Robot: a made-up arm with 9 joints. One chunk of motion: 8 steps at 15 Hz.
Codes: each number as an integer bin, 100 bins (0 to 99) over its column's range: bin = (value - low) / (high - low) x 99, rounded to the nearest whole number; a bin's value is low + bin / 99 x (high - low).
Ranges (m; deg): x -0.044..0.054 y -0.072..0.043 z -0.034..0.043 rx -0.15..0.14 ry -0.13..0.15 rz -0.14..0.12
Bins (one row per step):
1: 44 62 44 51 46 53
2: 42 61 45 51 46 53
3: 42 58 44 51 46 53
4: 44 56 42 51 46 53
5: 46 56 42 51 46 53
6: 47 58 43 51 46 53
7: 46 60 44 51 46 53
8: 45 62 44 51 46 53
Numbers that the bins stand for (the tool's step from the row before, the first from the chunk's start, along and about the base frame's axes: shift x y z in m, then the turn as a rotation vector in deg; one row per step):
1: -0.00044 0.00002 0.00022 -0.001 0.000 -0.001
2: -0.00242 -0.00114 0.00100 -0.001 0.000 -0.001
3: -0.00242 -0.00463 0.00022 -0.001 0.000 -0.001
4: -0.00044 -0.00695 -0.00133 -0.001 0.000 -0.001
5: 0.00154 -0.00695 -0.00133 -0.001 0.000 -0.001
6: 0.00253 -0.00463 -0.00056 -0.001 0.000 -0.001
7: 0.00154 -0.00230 0.00022 -0.001 0.000 -0.001
8: 0.00055 0.00002 0.00022 -0.001 0.000 -0.001

